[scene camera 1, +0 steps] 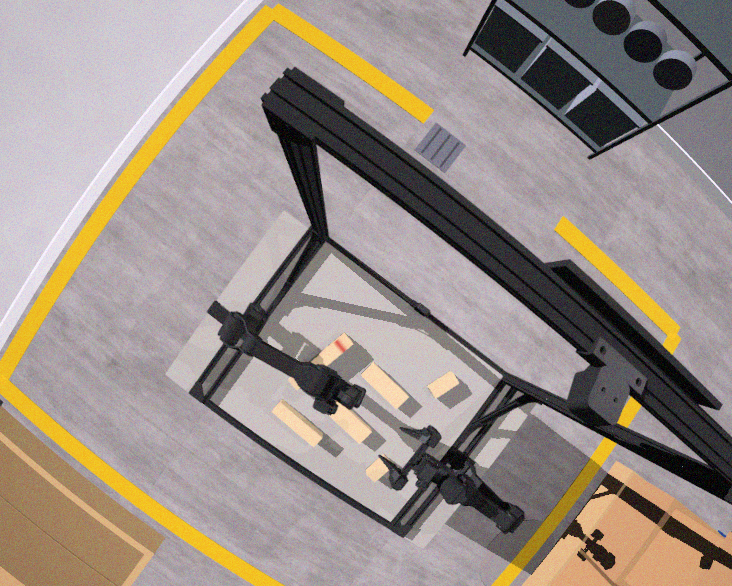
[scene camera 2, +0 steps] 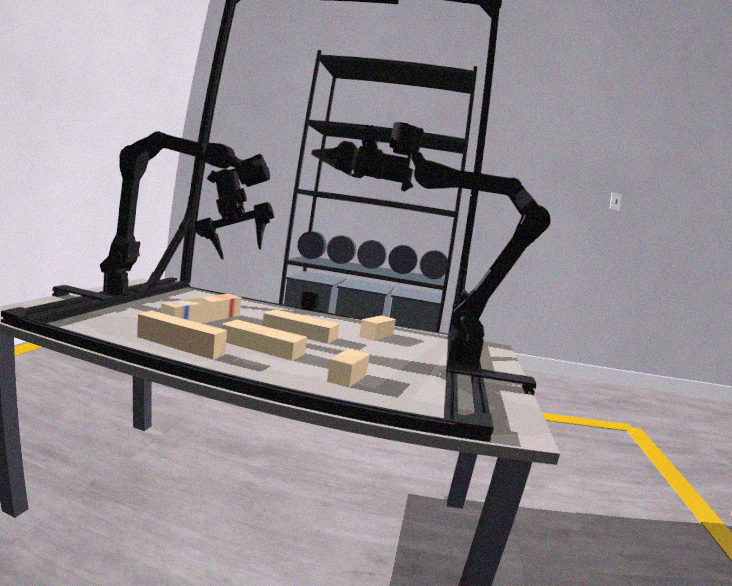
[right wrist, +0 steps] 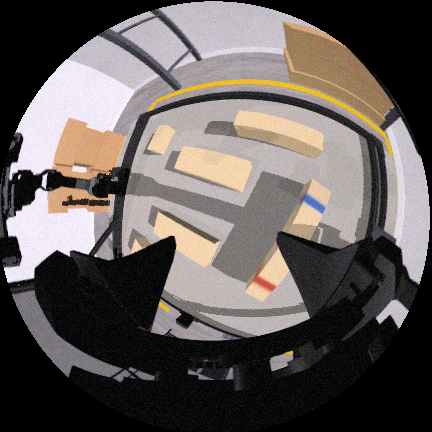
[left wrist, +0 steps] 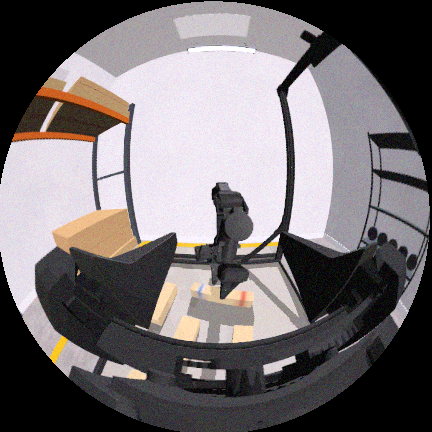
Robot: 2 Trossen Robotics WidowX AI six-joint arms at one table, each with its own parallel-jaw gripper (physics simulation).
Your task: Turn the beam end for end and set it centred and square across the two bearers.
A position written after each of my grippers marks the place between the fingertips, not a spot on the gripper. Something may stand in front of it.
My left gripper (scene camera 2: 317, 155) is open, holding nothing. My right gripper (scene camera 2: 241, 254) is open and holds nothing. Also in view: a block with red end (scene camera 2: 206, 309).
The block with red end shows as well in the right wrist view (right wrist: 308, 209) and in the left wrist view (left wrist: 236, 297). My left gripper is seen too in scene camera 1 (scene camera 1: 389, 441) and in the left wrist view (left wrist: 229, 237). My right gripper also shows in the right wrist view (right wrist: 227, 239) and in the left wrist view (left wrist: 216, 290).
